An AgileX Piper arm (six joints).
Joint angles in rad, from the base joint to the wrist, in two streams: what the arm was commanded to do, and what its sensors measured. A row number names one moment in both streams.
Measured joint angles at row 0:
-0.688 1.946 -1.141 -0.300 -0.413 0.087
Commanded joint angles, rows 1 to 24:
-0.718 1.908 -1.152 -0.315 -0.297 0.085
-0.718 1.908 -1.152 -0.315 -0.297 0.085
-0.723 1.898 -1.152 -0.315 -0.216 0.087
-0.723 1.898 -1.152 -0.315 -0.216 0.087
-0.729 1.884 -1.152 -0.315 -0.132 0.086
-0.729 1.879 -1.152 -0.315 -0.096 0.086
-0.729 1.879 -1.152 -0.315 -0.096 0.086
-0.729 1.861 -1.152 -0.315 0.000 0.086
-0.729 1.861 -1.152 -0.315 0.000 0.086
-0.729 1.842 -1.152 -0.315 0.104 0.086
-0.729 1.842 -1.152 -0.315 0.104 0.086
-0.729 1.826 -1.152 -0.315 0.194 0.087
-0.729 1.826 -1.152 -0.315 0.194 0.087
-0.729 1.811 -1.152 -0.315 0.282 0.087
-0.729 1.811 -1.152 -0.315 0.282 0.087
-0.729 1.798 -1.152 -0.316 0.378 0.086
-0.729 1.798 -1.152 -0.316 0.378 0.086
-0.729 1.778 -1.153 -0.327 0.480 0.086
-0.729 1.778 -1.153 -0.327 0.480 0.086
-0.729 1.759 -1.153 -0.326 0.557 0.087
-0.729 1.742 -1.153 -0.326 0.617 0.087
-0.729 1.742 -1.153 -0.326 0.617 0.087
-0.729 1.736 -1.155 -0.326 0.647 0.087
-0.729 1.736 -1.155 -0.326 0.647 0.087
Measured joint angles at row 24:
-0.725 1.763 -1.146 -0.317 0.555 0.087
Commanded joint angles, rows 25 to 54:
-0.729 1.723 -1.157 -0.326 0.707 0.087
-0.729 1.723 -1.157 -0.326 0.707 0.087
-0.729 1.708 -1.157 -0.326 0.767 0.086
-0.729 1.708 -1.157 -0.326 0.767 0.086
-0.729 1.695 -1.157 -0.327 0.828 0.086
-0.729 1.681 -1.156 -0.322 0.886 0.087
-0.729 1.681 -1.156 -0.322 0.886 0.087
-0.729 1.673 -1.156 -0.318 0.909 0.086
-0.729 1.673 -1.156 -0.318 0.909 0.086
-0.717 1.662 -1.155 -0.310 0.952 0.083
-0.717 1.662 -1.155 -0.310 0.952 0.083
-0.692 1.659 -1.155 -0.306 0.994 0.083
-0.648 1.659 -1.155 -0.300 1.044 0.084
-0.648 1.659 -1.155 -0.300 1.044 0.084
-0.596 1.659 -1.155 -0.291 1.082 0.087
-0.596 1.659 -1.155 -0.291 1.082 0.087
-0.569 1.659 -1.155 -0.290 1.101 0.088
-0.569 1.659 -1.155 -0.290 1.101 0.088
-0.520 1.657 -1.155 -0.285 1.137 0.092
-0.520 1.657 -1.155 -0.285 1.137 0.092
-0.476 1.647 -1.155 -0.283 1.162 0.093
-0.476 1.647 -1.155 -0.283 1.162 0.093
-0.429 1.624 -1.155 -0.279 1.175 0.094
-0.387 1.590 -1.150 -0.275 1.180 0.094
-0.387 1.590 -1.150 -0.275 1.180 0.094
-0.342 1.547 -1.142 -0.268 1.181 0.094
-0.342 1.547 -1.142 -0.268 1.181 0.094
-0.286 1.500 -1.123 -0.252 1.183 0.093
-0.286 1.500 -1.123 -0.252 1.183 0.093
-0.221 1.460 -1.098 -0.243 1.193 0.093
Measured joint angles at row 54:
-0.293 1.514 -1.132 -0.263 1.166 0.090
